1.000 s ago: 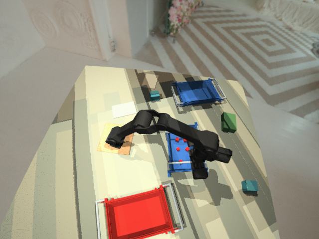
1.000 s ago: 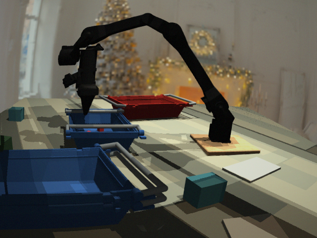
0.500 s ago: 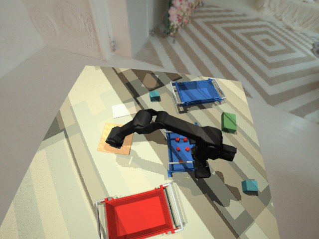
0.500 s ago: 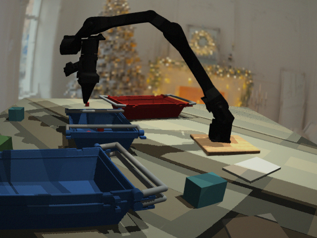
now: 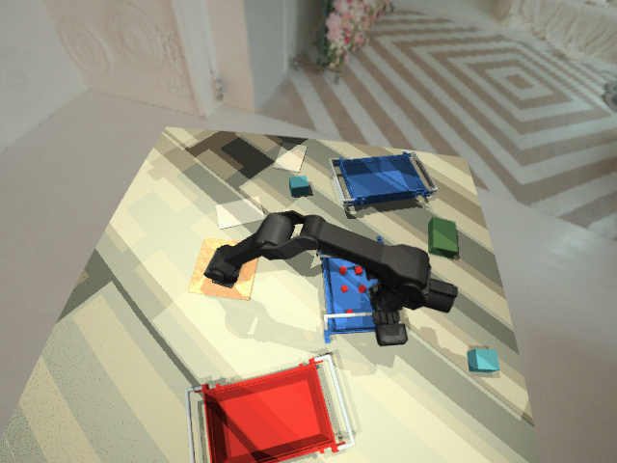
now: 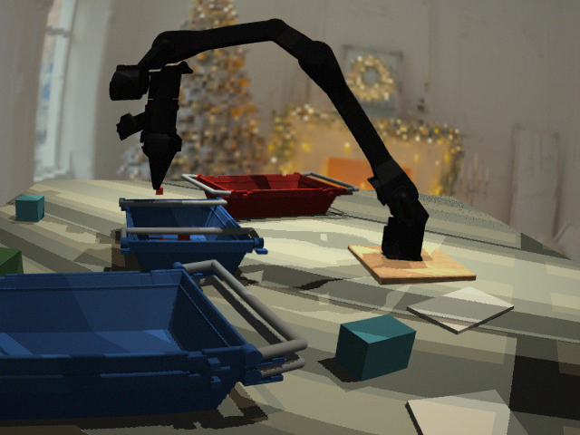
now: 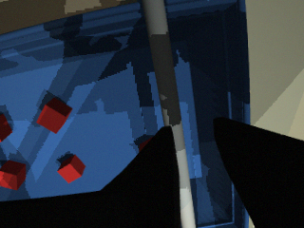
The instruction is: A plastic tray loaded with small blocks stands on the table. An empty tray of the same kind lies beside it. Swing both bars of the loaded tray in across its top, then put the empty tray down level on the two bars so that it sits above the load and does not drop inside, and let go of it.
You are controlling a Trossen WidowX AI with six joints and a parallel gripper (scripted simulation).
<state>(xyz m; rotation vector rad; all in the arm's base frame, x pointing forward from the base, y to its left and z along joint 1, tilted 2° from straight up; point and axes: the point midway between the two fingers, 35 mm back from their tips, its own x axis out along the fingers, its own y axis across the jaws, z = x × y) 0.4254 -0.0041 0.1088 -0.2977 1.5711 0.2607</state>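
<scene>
Right now the red tray is 300 mm to the right of my gripper tip, 180 mm behind it and 40 mm below it. From my gripper tip the other things lie so: green block 340 mm to the left, 180 mm ahead, 70 mm below.
</scene>
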